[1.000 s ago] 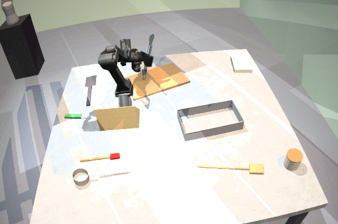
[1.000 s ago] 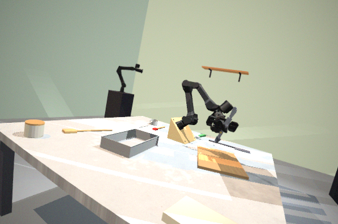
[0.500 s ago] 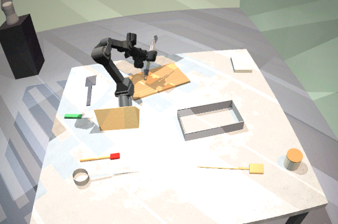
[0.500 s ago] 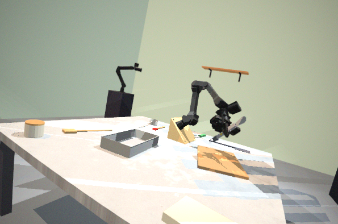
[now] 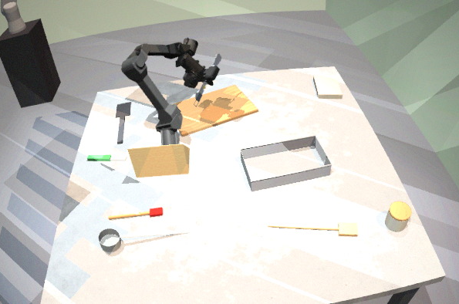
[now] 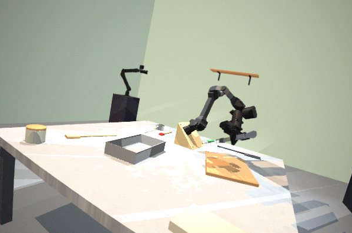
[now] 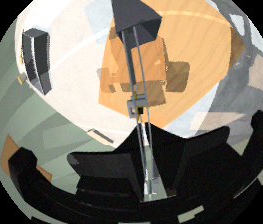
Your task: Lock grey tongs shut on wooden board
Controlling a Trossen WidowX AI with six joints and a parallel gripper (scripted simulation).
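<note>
The wooden board lies 2 cm behind my gripper tip and 12 cm below it. Also, from my gripper tip: black spatula: 44 cm behind, 3 cm to the left, 13 cm below; green-handled tool: 47 cm behind, 25 cm to the right, 12 cm below; grey roasting tin: 22 cm ahead, 43 cm to the right, 10 cm below.
</note>
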